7 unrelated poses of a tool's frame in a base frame.
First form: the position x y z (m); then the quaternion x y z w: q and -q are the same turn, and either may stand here.
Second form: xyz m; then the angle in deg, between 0 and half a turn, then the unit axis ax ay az. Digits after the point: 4 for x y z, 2 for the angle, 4 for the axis.
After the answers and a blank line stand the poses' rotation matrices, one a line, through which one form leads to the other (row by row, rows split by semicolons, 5 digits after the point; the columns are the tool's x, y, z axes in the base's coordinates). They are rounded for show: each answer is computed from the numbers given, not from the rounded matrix.
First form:
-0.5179 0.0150 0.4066 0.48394 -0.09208 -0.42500 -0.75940
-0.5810 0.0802 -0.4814 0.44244 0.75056 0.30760 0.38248
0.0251 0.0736 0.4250 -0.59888 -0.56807 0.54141 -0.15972
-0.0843 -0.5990 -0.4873 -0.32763 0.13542 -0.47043 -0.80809
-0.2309 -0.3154 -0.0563 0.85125 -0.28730 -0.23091 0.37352
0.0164 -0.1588 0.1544 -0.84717 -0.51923 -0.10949 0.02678
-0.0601 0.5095 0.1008 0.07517 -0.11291 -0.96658 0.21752
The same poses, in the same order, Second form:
-0.5179 0.0150 0.4066 81.18 -0.7438 0.1415 0.6532
-0.5810 0.0802 -0.4814 135.03 0.4788 0.8123 0.3329
0.0251 0.0736 0.4250 161.62 0.6067 0.5755 -0.5485
-0.0843 -0.5990 -0.4873 72.18 0.5562 -0.2299 0.7986
-0.2309 -0.3154 -0.0563 136.13 0.9177 -0.3097 -0.2489
0.0164 -0.1588 0.1544 176.93 -0.8475 -0.5194 -0.1095
-0.0601 0.5095 0.1008 154.87 0.0770 -0.1157 -0.9903

0.62179 -0.73462 -0.27150; 0.55637 0.17035 0.81328; -0.55121 -0.65675 0.51464
-0.31591 0.42885 0.84634; 0.89946 0.41926 0.12330; -0.30196 0.80019 -0.51818
-0.23166 0.85336 -0.46702; 0.50747 -0.30357 -0.80643; -0.82995 -0.42381 -0.36273
0.52071 -0.84904 0.08939; 0.67157 0.34270 -0.65692; 0.52712 0.40210 0.74864
0.72828 -0.31663 -0.60775; -0.66162 -0.55589 -0.50323; -0.17850 0.76860 -0.61433
0.43683 0.88561 0.15770; 0.87389 -0.45937 0.15908; 0.21332 0.06833 -0.97459
-0.89407 0.40353 -0.19444; -0.43748 -0.87987 0.18557; -0.09620 0.25098 0.96320

